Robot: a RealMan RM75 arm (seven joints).
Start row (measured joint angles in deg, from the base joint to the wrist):
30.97 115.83 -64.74 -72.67 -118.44 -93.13 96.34
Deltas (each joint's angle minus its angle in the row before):
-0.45 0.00 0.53 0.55 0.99 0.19 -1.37
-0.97 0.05 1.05 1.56 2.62 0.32 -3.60
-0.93 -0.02 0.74 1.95 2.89 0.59 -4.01
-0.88 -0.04 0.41 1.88 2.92 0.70 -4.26
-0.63 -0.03 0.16 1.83 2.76 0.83 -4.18
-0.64 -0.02 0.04 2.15 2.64 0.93 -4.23
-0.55 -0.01 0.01 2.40 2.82 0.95 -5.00
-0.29 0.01 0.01 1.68 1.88 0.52 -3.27
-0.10 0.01 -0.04 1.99 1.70 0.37 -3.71
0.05 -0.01 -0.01 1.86 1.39 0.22 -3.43
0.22 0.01 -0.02 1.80 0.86 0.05 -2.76
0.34 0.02 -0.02 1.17 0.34 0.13 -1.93
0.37 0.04 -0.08 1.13 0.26 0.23 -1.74
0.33 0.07 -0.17 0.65 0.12 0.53 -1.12
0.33 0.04 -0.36 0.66 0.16 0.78 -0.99
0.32 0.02 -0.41 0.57 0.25 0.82 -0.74
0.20 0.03 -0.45 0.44 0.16 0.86 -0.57
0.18 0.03 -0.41 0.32 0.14 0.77 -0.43
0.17 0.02 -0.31 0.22 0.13 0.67 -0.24
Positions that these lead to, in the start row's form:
30.52 115.83 -64.21 -72.12 -117.45 -92.94 94.97
29.55 115.88 -63.16 -70.56 -114.83 -92.62 91.37
28.62 115.86 -62.42 -68.61 -111.94 -92.03 87.36
27.74 115.82 -62.01 -66.73 -109.02 -91.33 83.10
27.11 115.79 -61.85 -64.90 -106.26 -90.50 78.92
26.47 115.77 -61.81 -62.75 -103.62 -89.57 74.69
25.92 115.76 -61.80 -60.35 -100.80 -88.62 69.69
25.63 115.77 -61.79 -58.67 -98.92 -88.10 66.42
25.53 115.78 -61.83 -56.68 -97.22 -87.73 62.71
25.58 115.77 -61.84 -54.82 -95.83 -87.51 59.28
25.80 115.78 -61.86 -53.02 -94.97 -87.46 56.52
26.14 115.80 -61.88 -51.85 -94.63 -87.33 54.59
26.51 115.84 -61.96 -50.72 -94.37 -87.10 52.85
26.84 115.91 -62.13 -50.07 -94.25 -86.57 51.73
27.17 115.95 -62.49 -49.41 -94.09 -85.79 50.74
27.49 115.97 -62.90 -48.84 -93.84 -84.97 50.00
27.69 116.00 -63.35 -48.40 -93.68 -84.11 49.43
27.87 116.03 -63.76 -48.08 -93.54 -83.34 49.00
28.04 116.05 -64.07 -47.86 -93.41 -82.67 48.76

